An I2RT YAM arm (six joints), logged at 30 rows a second.
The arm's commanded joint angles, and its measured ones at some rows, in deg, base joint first. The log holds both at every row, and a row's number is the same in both.
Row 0, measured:
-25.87 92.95 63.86 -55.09 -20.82 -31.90
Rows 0 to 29, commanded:
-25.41 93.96 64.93 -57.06 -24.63 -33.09
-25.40 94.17 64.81 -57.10 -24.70 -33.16
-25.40 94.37 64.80 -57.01 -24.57 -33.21
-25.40 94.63 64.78 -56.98 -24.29 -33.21
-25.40 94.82 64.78 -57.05 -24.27 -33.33
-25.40 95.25 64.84 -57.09 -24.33 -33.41
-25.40 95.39 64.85 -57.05 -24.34 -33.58
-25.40 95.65 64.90 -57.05 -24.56 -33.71
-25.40 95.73 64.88 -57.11 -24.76 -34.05
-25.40 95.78 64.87 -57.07 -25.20 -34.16
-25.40 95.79 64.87 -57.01 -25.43 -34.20
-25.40 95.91 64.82 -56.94 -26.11 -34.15
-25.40 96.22 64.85 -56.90 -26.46 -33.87
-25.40 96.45 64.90 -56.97 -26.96 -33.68
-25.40 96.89 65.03 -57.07 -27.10 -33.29
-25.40 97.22 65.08 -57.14 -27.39 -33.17
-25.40 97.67 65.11 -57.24 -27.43 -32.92
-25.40 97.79 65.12 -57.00 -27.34 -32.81
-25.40 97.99 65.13 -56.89 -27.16 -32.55
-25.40 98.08 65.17 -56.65 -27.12 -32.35
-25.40 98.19 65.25 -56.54 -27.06 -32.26
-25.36 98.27 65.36 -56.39 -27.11 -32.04
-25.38 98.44 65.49 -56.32 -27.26 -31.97
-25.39 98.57 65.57 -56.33 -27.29 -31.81
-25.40 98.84 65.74 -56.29 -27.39 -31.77
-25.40 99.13 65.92 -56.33 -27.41 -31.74
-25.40 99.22 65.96 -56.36 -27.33 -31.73
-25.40 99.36 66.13 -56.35 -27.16 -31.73
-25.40 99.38 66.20 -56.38 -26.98 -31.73
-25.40 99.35 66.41 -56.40 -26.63 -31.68
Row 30, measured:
-25.65 99.20 64.97 -55.77 -26.41 -31.94
